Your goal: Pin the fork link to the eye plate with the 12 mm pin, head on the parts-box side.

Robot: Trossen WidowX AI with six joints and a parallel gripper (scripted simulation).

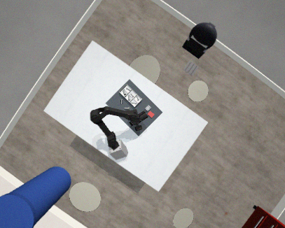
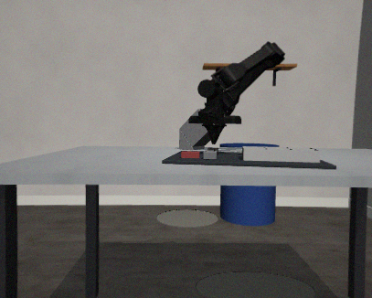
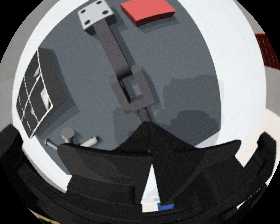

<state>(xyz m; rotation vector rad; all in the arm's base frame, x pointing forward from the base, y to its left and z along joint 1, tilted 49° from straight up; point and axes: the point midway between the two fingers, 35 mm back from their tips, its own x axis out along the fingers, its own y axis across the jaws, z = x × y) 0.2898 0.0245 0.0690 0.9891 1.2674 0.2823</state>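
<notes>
Now: hand 100 mm to the right of the grey pin, 60 mm above it and 20 mm past it. Round my hand: dark mat: 110 mm to the left, 70 mm below, 50 mm ahead; fork link: 60 mm below, 20 mm ahead; eye plate: 80 mm ahead, 60 mm below, 10 mm to the left.
</notes>
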